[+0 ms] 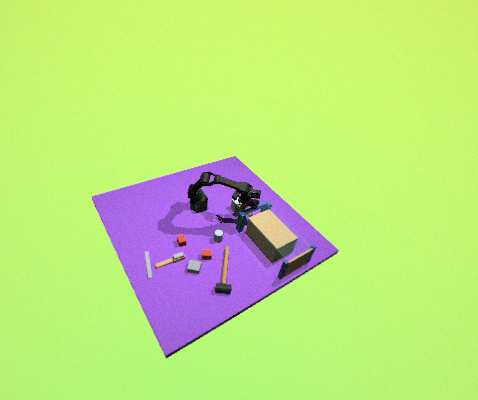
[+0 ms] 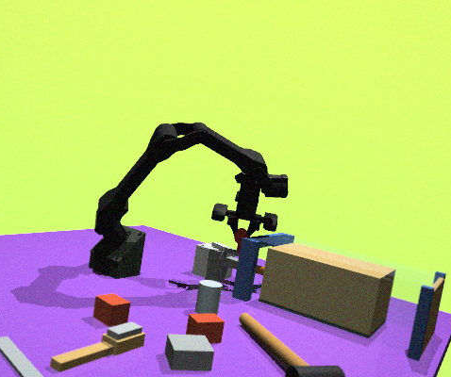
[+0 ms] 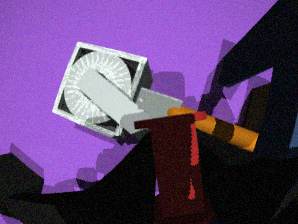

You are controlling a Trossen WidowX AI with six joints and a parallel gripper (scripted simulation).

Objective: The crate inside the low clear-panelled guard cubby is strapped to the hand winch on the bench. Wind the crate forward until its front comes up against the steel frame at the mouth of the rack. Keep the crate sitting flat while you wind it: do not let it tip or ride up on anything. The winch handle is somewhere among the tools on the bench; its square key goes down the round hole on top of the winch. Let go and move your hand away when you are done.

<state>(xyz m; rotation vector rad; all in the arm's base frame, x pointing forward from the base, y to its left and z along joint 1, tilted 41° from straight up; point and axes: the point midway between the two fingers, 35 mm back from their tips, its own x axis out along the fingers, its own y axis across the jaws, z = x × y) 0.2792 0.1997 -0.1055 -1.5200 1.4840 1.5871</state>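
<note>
Right now the winch handle is 3 cm behind my gripper tip and 3 cm below it. From my gripper tip the other things lie so: red knob: 1 cm ahead, 1 cm to the right; grey winch: 10 cm behind, 1 cm to the left, 10 cm below; grey block: 21 cm ahead, 52 cm to the right, 11 cm below.
</note>
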